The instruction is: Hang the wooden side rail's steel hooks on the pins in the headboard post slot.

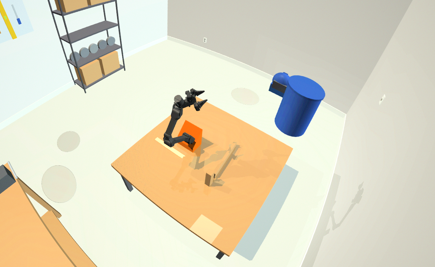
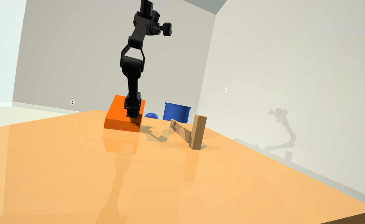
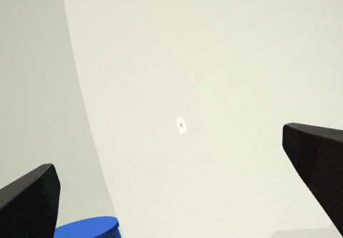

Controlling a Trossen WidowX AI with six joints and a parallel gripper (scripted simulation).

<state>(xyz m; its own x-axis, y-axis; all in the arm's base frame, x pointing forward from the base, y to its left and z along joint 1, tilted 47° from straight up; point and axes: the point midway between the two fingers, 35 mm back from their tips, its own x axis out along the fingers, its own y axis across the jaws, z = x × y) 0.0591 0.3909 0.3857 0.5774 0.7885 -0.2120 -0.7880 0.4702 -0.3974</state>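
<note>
Now: the headboard post 58 cm below my gripper tip, 26 cm ahead of it and 21 cm to the right of it.
</note>
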